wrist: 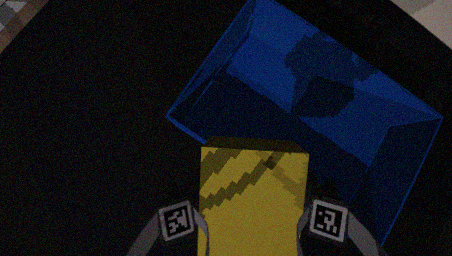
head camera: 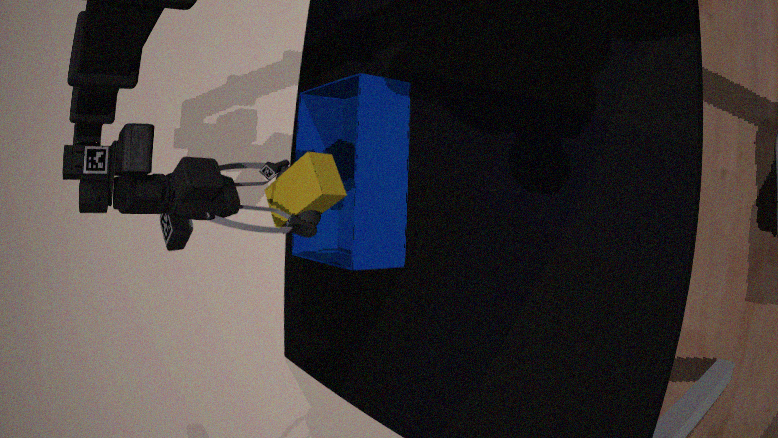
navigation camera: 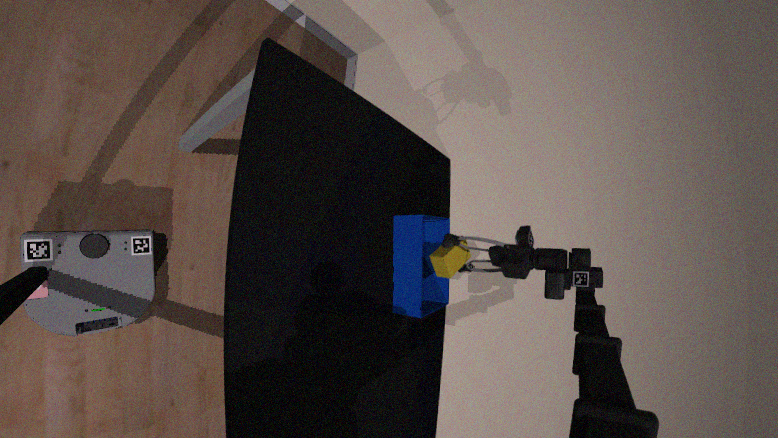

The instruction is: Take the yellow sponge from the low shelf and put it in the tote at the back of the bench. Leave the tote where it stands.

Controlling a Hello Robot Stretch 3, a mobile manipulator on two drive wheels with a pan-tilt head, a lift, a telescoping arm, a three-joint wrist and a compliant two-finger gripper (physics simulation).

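Places are measured from the robot's base along level axes (x left, y back, z up), in millimetres.
Pixels of known places: robot's base, origin of the base link: [navigation camera: 95,244].
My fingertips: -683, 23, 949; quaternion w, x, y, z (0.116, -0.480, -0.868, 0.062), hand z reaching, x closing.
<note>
Ahead of a thing's pixels: the offset from my fingertips to its top centre, as dx, dy, dz. Level surfaces: height alone.
The yellow sponge @[+17, +6, +52] [head camera: 304,182] [navigation camera: 449,261] [wrist: 252,185] is tilted and held between the two fingers of my gripper [head camera: 292,194] [navigation camera: 459,253] [wrist: 248,185], which is shut on it. The blue tote @[-109, +50, -87] [head camera: 381,179] [navigation camera: 408,266] [wrist: 275,30] stands upright and open at the back edge of the black bench @[dz -186] [head camera: 517,272] [navigation camera: 326,163] [wrist: 100,125]. In the head and navigation views the sponge overlaps the tote's opening. In the wrist view the sponge's far end covers part of the tote's near rim. The exact height of the sponge over the tote is hard to tell. The low shelf cannot be made out.
My arm [head camera: 108,48] [navigation camera: 604,375] reaches along the pale wall side behind the bench. My base [navigation camera: 108,277] stands on the wooden floor @[dz -949] [navigation camera: 190,380] at the bench's front side. A grey slanted panel [head camera: 694,399] [navigation camera: 223,111] sticks out by one end of the bench.
</note>
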